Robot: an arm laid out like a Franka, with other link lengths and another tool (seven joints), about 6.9 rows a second.
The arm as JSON. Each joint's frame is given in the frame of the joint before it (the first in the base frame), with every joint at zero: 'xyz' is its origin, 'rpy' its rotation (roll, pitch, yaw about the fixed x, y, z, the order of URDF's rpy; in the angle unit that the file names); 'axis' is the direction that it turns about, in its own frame. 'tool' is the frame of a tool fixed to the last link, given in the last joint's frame.
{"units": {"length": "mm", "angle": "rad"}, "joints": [
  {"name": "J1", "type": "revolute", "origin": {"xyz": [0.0, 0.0, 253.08], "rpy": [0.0, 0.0, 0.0]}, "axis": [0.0, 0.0, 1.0]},
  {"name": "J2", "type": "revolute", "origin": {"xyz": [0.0, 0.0, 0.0], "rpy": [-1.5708, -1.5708, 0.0]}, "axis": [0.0, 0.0, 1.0]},
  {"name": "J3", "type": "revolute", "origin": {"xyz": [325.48, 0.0, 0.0], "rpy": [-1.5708, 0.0, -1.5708]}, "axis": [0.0, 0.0, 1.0]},
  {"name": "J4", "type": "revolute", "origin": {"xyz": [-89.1, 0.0, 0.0], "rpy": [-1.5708, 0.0, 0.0]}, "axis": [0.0, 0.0, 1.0]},
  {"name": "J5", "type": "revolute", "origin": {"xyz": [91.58, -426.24, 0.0], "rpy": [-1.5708, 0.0, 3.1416]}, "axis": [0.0, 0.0, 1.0]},
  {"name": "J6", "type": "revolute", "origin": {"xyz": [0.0, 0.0, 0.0], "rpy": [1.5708, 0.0, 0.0]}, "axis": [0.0, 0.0, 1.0]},
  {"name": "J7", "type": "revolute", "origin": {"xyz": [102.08, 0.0, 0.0], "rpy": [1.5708, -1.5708, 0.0]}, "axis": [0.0, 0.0, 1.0]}
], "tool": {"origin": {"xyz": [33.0, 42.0, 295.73], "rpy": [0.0, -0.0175, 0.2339]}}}
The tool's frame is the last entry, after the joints.
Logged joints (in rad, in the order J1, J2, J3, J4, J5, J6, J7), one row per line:
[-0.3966 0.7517 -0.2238 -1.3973 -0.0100 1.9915 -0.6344]
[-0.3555 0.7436 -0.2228 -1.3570 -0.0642 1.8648 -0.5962]
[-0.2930 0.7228 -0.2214 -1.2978 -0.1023 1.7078 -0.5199]
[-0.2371 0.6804 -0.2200 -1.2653 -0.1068 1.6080 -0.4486]
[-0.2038 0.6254 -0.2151 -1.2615 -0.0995 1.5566 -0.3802]
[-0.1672 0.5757 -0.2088 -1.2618 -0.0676 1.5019 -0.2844]
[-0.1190 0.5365 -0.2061 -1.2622 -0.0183 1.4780 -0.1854]
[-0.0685 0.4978 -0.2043 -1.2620 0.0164 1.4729 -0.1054]
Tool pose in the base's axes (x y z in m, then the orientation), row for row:
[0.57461 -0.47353 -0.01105 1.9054 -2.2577 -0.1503]
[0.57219 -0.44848 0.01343 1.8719 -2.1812 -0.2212]
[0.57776 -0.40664 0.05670 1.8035 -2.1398 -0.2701]
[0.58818 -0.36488 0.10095 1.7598 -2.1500 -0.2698]
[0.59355 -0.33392 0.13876 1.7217 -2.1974 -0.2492]
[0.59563 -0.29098 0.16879 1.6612 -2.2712 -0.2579]
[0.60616 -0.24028 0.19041 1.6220 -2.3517 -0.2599]
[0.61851 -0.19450 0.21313 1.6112 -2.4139 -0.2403]
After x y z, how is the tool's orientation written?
As a rotation vector, in radians.
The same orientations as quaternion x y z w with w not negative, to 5 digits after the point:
[0.64142 -0.76002 -0.05060 0.09162]
[0.64390 -0.75030 -0.07609 0.12903]
[0.63276 -0.75075 -0.09477 0.16432]
[0.62079 -0.75844 -0.09517 0.17418]
[0.60551 -0.77281 -0.08764 0.16866]
[0.58058 -0.79377 -0.09013 0.15730]
[0.56017 -0.81218 -0.08976 0.13607]
[0.54963 -0.82346 -0.08197 0.11447]

